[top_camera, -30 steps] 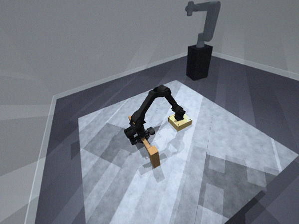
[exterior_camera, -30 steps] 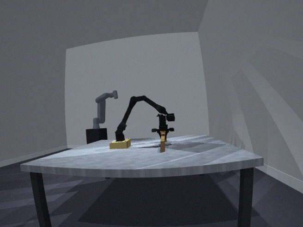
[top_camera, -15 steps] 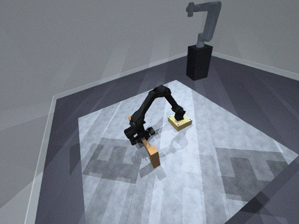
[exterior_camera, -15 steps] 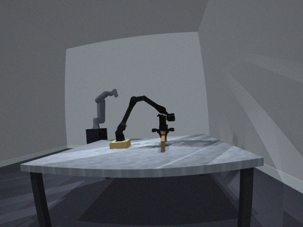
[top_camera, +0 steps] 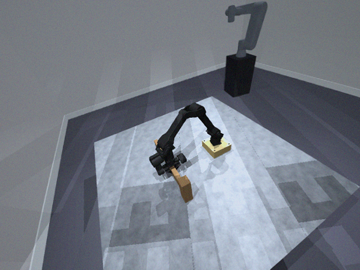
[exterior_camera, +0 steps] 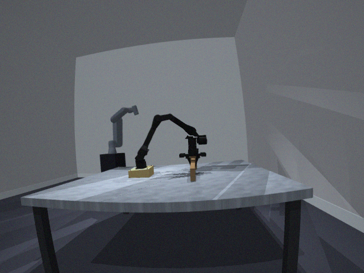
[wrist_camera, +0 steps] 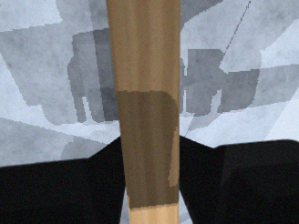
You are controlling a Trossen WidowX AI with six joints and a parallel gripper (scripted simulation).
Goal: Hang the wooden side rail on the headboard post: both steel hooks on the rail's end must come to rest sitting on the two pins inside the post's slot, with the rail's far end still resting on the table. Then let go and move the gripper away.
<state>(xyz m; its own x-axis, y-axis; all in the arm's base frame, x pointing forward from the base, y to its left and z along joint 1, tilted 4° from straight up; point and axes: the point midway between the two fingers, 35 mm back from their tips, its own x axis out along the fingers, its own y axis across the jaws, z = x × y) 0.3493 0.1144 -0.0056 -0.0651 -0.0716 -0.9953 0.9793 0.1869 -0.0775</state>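
Now: gripper tip 3 cm past the headboard post, 17 cm to the right of it and 4 cm below it.
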